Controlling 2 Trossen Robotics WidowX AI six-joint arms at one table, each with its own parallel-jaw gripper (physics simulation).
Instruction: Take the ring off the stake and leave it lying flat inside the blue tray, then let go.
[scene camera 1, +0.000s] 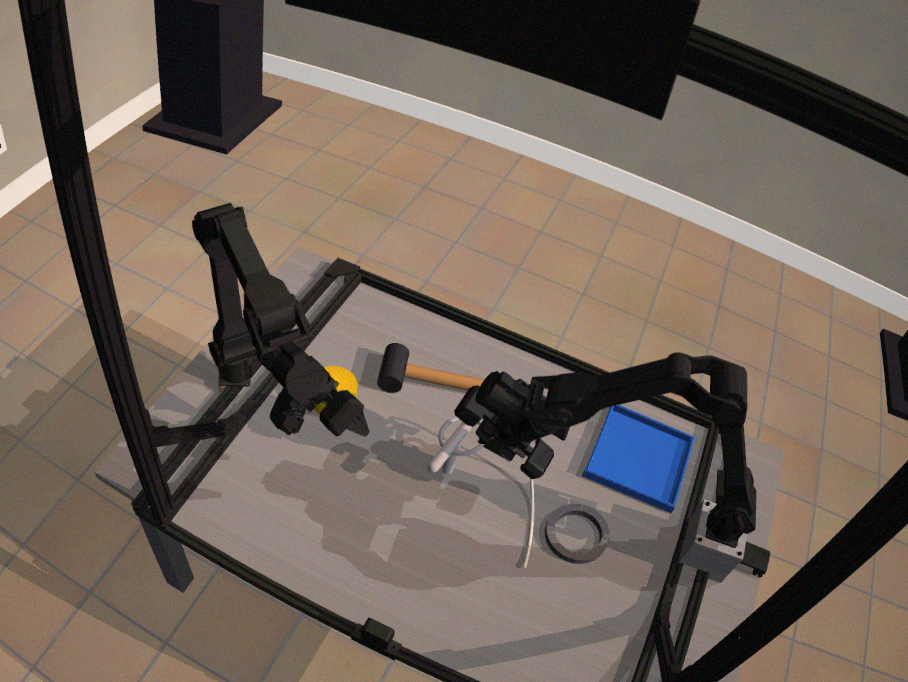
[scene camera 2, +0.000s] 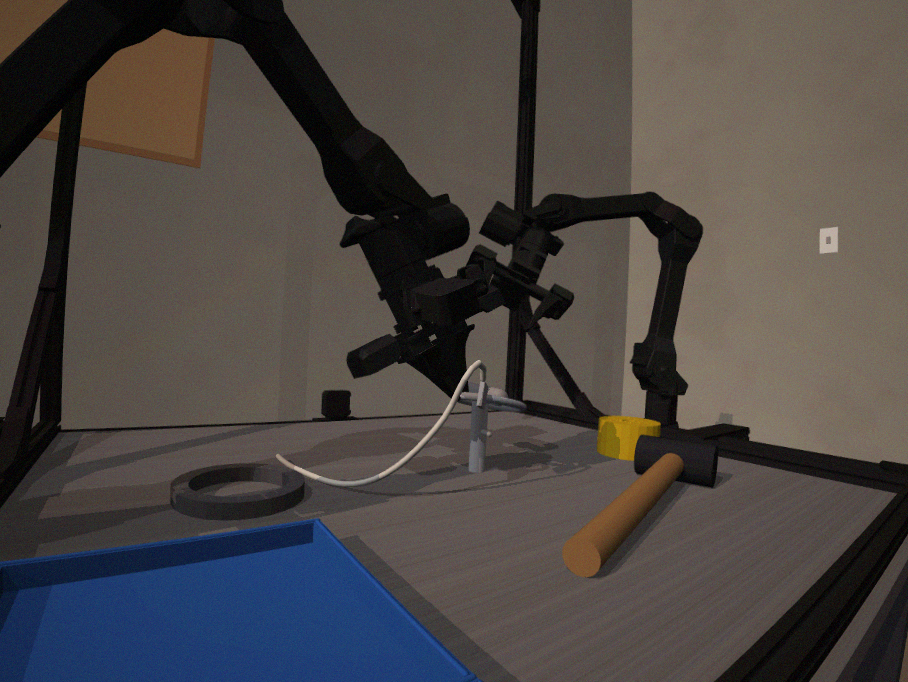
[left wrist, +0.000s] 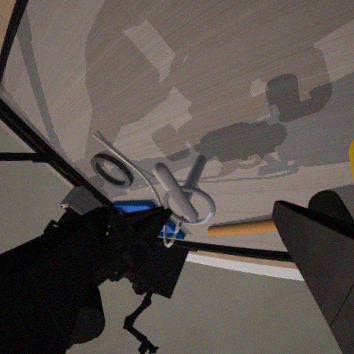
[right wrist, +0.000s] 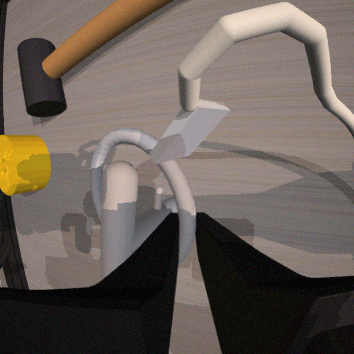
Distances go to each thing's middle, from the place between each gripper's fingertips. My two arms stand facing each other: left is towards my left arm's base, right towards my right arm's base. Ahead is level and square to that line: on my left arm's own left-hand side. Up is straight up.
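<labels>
My left hand, relative to the light grey ring (right wrist: 188, 128), is 10 cm above it, 14 cm short of it and 16 cm to the left of it. Positions counted from my left hand: yellow cylinder (scene camera 2: 617, 435), 17 cm below, 17 cm ahead, 12 cm to the left; grey stake (scene camera 1: 444, 457), 17 cm below, 10 cm ahead, 14 cm to the right; white cord (right wrist: 228, 29), 13 cm below, 8 cm ahead, 27 cm to the right.
My right gripper, relative to the white cord, is 20 mm above it, 50 mm past it and 80 mm to the left of it. Positions counted from my right hand: hammer (scene camera 2: 661, 461), 70 mm below, 170 mm ahead, 100 mm to the left; grey stake, 70 mm below, 30 mm behind, 50 mm to the left; light grey ring, 10 mm ahead, 30 mm to the left. Going by its middle, the grey stake is nearer to my right gripper than to my left hand.
</labels>
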